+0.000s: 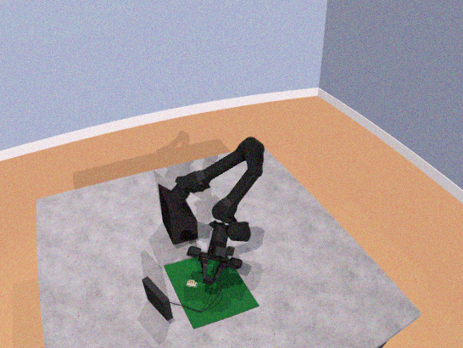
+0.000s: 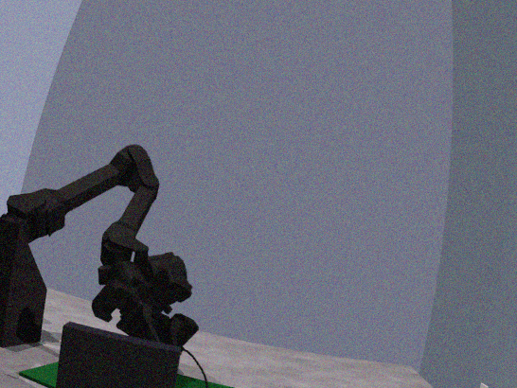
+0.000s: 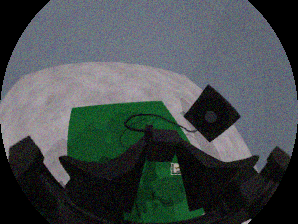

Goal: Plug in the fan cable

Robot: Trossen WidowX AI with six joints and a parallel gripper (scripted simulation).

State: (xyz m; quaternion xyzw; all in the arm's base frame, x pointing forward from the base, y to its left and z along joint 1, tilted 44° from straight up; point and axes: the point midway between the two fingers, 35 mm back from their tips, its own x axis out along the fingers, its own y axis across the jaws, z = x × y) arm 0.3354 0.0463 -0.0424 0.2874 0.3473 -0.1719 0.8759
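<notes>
Now: gripper tip 2 cm past the green board, 1 cm to the right of it and 8 cm above it. Round my gripper tip: black plug: 1 cm behind, 1 cm below; then white four-pin header: 5 cm behind, 5 cm to the right, 7 cm below; then black fan: 18 cm to the right, 1 cm below.
</notes>
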